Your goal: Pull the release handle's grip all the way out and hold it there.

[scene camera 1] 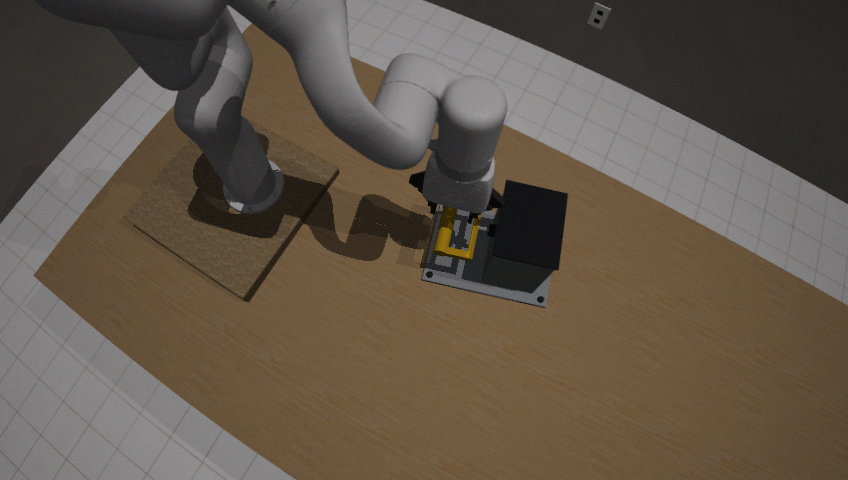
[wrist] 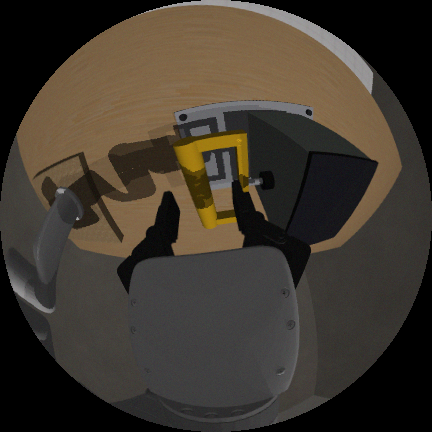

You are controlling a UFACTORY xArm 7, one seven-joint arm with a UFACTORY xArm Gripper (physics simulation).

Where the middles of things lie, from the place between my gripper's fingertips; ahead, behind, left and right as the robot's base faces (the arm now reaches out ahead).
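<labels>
My hand's 120 mm above the grey base plate [scene camera 1: 443, 270], and it's 10 mm to the right of the plate and 90 mm short of it.
</labels>
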